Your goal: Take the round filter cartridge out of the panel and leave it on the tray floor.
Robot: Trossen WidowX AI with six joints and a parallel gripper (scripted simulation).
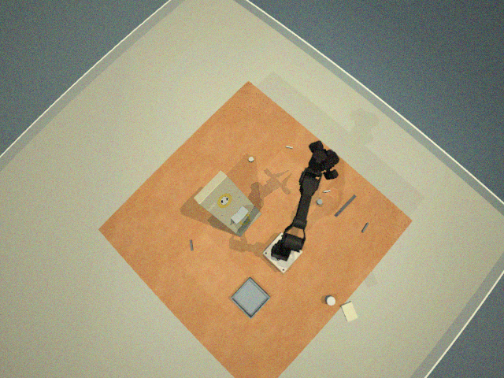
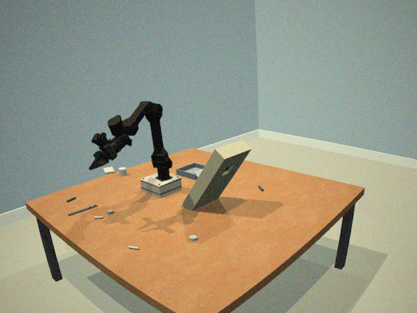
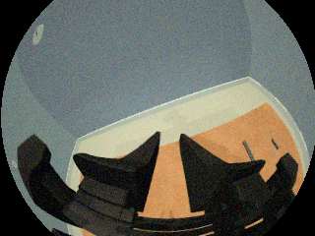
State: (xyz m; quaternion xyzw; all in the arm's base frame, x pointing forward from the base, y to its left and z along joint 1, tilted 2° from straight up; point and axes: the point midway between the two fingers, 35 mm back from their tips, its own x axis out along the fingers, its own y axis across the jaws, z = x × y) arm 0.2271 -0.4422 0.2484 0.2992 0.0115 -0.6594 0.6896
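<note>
My gripper tip is now 140 mm short of the white cartridge, 540 mm to the right of it and 60 mm above it. The rest, counted from my gripper tip: pale block: 720 mm behind, 370 mm to the left, 280 mm below; then blue-grey tray: 340 mm behind, 750 mm to the left, 270 mm below; then beige service panel: 100 mm ahead, 540 mm to the left, 140 mm below.
</note>
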